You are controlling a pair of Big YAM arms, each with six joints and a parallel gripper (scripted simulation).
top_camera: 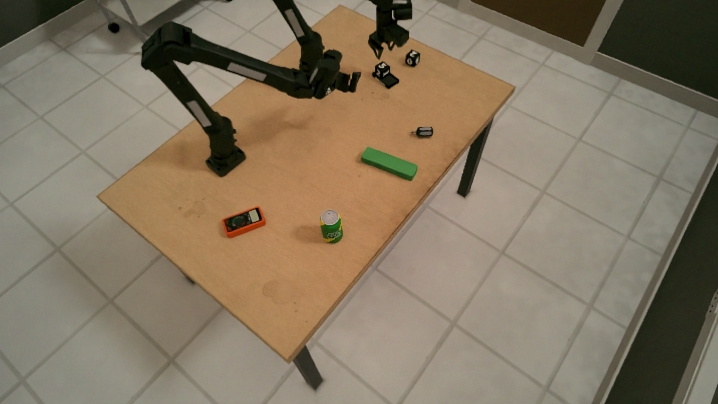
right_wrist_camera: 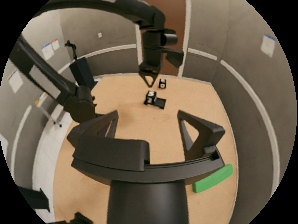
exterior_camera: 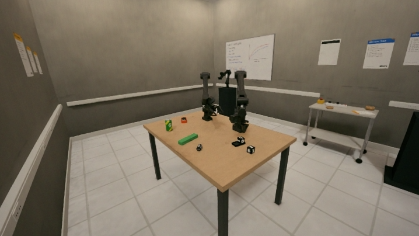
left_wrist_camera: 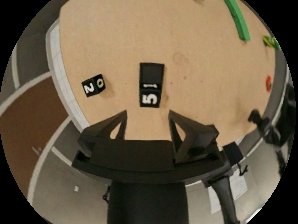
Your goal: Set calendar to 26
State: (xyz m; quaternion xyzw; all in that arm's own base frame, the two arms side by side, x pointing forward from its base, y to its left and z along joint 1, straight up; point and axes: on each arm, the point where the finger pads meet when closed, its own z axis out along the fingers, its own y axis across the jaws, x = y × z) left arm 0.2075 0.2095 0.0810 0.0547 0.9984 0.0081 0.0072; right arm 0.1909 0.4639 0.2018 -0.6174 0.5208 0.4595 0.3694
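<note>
Right now the black calendar cube is 90 mm below my left hand.
</note>
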